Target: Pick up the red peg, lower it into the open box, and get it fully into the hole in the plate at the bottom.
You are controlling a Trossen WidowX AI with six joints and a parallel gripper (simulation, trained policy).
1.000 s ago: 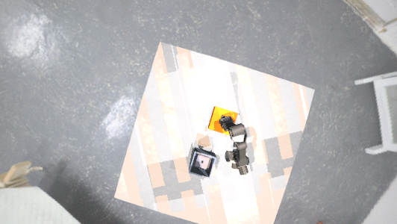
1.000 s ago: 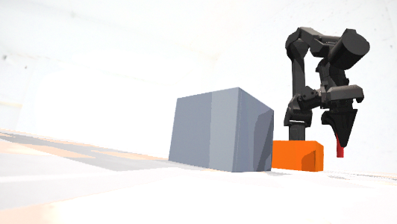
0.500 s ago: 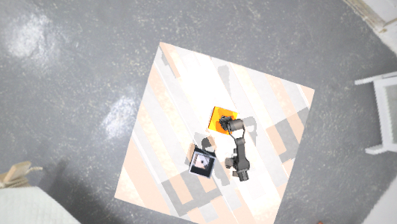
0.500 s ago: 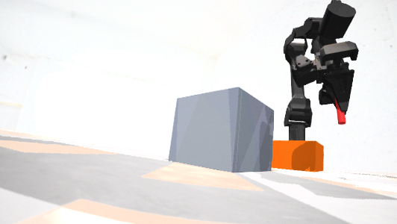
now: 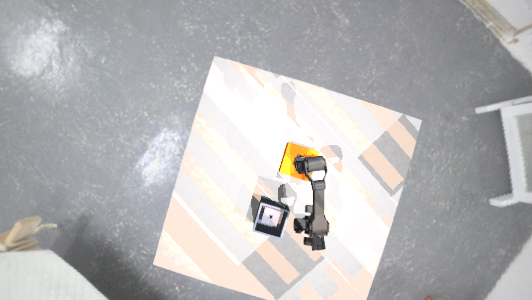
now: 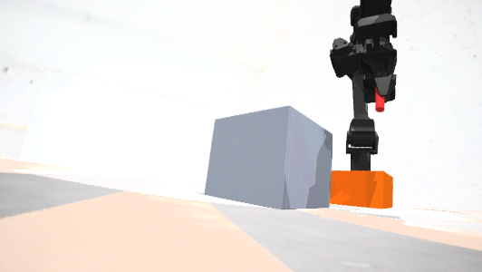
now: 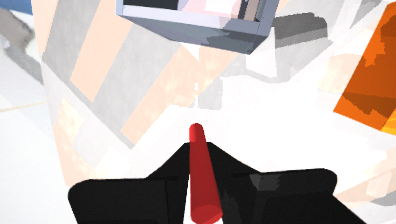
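Now: gripper tip 170 mm to the left of the plate, 130 mm above it and 70 mm short of it. The rest, counted from my gripper tip: red peg (20 mm above, 10 mm to the right).
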